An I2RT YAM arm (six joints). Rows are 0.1 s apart.
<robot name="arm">
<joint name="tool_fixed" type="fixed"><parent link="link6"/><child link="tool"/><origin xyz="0 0 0" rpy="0 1.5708 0"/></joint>
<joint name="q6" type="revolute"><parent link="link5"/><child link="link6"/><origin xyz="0.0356 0 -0.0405"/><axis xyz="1 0 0"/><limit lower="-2.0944" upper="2.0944"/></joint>
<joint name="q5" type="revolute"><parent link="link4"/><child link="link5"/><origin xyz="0.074 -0.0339 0.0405"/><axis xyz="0 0 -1"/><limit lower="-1.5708" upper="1.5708"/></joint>
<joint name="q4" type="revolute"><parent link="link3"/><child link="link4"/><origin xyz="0.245 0.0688 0.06"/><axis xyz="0 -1 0"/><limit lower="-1.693" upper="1.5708"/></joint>
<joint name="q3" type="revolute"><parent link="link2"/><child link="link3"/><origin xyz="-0.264 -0.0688 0"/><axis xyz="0 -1 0"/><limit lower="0" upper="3.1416"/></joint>
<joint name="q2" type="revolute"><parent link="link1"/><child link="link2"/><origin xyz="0.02 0.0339 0.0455"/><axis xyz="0 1 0"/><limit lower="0" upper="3.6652"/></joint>
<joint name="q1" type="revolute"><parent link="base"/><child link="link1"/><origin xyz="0 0 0.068"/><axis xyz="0 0 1"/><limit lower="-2.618" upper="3.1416"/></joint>
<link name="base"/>
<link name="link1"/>
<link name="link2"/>
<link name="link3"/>
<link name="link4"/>
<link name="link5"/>
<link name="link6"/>
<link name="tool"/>
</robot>
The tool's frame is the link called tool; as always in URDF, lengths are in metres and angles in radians.
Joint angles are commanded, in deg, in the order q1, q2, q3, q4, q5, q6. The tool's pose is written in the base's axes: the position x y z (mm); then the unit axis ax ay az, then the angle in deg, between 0 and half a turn. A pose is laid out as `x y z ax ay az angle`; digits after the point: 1 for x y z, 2 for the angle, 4 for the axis.
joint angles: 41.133, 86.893, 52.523, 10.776, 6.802, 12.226
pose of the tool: 260.4 221.8 244.6 -0.2059 0.9502 0.2339 118.58
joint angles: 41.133, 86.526, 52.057, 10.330, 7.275, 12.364
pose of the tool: 258.8 220.1 243.1 -0.2029 0.9522 0.2283 118.88
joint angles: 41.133, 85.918, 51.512, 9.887, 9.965, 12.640
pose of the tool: 257.5 216.7 242.6 -0.1873 0.9600 0.2080 118.19
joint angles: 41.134, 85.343, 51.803, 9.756, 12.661, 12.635
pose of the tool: 257.8 214.8 247.4 -0.1723 0.9662 0.1918 116.53
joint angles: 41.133, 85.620, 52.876, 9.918, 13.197, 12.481
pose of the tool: 260.3 216.6 252.5 -0.1693 0.9667 0.1920 115.50
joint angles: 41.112, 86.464, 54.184, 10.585, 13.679, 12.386
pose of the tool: 264.6 219.7 256.7 -0.1655 0.9670 0.1938 114.35
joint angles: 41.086, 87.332, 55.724, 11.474, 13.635, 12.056
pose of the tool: 269.1 223.5 262.5 -0.1658 0.9655 0.2006 112.98
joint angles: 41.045, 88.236, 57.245, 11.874, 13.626, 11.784
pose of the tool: 273.5 227.1 267.1 -0.1661 0.9647 0.2045 112.07
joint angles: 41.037, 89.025, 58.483, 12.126, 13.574, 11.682
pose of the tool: 277.1 230.1 270.3 -0.1660 0.9639 0.2081 111.48
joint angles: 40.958, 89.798, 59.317, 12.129, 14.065, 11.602
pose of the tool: 280.3 231.8 270.8 -0.1631 0.9653 0.2038 111.22
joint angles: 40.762, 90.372, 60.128, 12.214, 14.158, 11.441
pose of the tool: 283.5 232.9 272.3 -0.1617 0.9658 0.2028 110.85
